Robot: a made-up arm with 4 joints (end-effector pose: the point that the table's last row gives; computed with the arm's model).
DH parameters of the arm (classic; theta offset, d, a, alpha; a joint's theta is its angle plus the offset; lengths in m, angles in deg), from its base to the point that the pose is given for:
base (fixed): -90 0.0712 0 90
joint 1: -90 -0.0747 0.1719 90
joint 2: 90 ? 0.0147 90
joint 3: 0 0.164 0.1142 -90
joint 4: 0 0.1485 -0.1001 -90
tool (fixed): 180 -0.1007 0 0
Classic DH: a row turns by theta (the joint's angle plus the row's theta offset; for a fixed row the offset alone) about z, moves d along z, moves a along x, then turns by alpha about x.
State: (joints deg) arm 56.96 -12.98 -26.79 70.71
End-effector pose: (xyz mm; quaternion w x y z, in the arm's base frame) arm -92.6 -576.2 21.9 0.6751 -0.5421 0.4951 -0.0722
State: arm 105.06 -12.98 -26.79 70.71
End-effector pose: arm -92.6 -421.4 467.2 0.3956 -0.7702 0.4227 -0.2677
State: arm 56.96 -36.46 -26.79 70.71
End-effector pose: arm 55.9 -608.6 0.9 0.7283 -0.6072 0.3174 -0.0157
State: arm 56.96 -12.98 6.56 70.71
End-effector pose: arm -28.1 -501.3 -65.9 0.7867 -0.3834 0.4033 -0.2673
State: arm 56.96 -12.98 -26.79 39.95
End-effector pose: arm -25.1 -556.7 -5.2 0.7823 -0.5418 0.2983 0.0741
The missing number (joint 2, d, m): -0.326
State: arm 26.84 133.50 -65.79 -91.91
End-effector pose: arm 138.9 -257.6 183.3 0.8798 0.3052 0.2413 -0.2731
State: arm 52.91 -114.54 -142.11 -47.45
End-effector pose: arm 271.8 -434.4 277.1 0.1873 0.4906 -0.0641 -0.8486
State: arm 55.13 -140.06 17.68 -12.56
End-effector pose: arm 201.9 -77.4 244.1 0.2711 0.0140 -0.8825 0.3840
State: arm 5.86 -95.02 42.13 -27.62
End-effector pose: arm 271.9 -234.3 41.4 0.4575 0.1763 -0.8329 -0.2568
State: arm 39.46 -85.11 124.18 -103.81
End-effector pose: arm 128.4 -319.1 275.3 0.0827 0.1229 0.7336 0.6632
